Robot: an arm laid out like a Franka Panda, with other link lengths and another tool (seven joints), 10 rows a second.
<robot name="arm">
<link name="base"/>
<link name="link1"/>
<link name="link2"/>
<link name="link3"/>
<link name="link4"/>
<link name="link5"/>
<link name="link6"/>
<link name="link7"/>
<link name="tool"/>
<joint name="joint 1" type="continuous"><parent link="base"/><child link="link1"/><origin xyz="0 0 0.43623"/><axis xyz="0 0 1"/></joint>
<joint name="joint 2" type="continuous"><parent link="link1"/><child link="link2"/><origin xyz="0 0 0"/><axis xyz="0 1 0"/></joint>
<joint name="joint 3" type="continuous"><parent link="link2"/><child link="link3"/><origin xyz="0 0 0.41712"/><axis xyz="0 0 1"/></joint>
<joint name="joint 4" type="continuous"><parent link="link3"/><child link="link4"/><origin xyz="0.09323 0 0"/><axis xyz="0 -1 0"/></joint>
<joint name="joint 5" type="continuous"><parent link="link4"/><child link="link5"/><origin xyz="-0.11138 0 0.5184"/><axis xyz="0 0 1"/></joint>
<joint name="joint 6" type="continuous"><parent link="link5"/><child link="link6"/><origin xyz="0 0 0"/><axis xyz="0 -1 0"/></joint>
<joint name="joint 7" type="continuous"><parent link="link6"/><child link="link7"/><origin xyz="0.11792 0 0"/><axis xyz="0 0 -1"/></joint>
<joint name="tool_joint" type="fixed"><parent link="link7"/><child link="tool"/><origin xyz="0.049 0.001 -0.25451" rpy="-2.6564 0 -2.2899"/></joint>
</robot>
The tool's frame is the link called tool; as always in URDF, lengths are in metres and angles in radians. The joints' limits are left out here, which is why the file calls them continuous.
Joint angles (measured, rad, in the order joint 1, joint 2, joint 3, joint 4, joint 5, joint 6, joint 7), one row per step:
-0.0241 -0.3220 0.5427 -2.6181 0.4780 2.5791 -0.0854
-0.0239 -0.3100 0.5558 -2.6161 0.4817 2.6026 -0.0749
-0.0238 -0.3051 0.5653 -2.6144 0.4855 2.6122 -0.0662
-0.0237 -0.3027 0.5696 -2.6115 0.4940 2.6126 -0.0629
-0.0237 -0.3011 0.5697 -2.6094 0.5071 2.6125 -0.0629
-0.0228 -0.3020 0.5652 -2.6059 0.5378 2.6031 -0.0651
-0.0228 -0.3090 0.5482 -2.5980 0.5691 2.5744 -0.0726
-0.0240 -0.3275 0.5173 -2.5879 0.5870 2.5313 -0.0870
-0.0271 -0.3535 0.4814 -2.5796 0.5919 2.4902 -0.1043
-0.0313 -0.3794 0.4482 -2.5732 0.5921 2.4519 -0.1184
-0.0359 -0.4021 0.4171 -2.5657 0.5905 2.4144 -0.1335
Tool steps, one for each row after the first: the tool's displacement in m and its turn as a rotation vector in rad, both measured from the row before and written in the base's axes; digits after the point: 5 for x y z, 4 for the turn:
0.00127 0.00706 -0.00170 0.0057 -0.0093 -0.0039
-0.00038 0.00516 -0.00053 0.0041 -0.0029 -0.0033
-0.00023 0.00304 0.00020 0.0067 0.0025 -0.0045
0.00070 0.00057 0.00045 0.0098 0.0033 -0.0087
0.00058 -0.00087 0.00124 0.0218 0.0125 -0.0201
0.00233 -0.00563 0.00488 0.0250 0.0198 -0.0225
0.00453 -0.01176 0.01169 0.0199 0.0143 -0.0160
0.00560 -0.01594 0.01615 0.0128 0.0018 -0.0109
0.00402 -0.01599 0.01536 0.0099 0.0004 -0.0097
0.00312 -0.01483 0.01444 0.0092 0.0008 -0.0055

